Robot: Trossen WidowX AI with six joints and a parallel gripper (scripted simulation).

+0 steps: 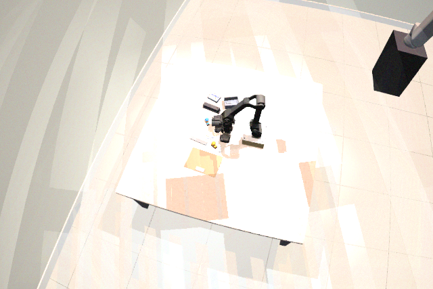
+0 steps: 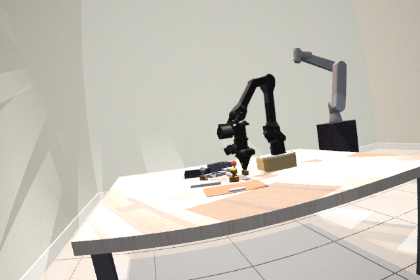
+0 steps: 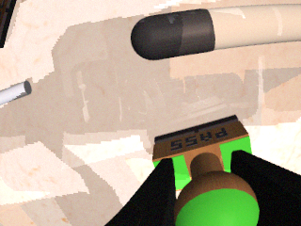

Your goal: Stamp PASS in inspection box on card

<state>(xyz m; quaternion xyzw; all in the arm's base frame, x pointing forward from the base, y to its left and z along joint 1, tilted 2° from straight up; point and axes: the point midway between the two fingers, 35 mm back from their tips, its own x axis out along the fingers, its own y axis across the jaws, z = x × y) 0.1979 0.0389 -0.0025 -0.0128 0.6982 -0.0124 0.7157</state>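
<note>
Right now the dark ink pad is 140 mm to the right of my gripper tip, 110 mm ahead of it and 20 mm below it. Also, from my gripper tip: green-knobbed stamp right at my gripper tip; marker 50 mm ahead, 30 mm to the right, 20 mm below; thin pin 110 mm to the left, 30 mm ahead, 20 mm below.
</note>
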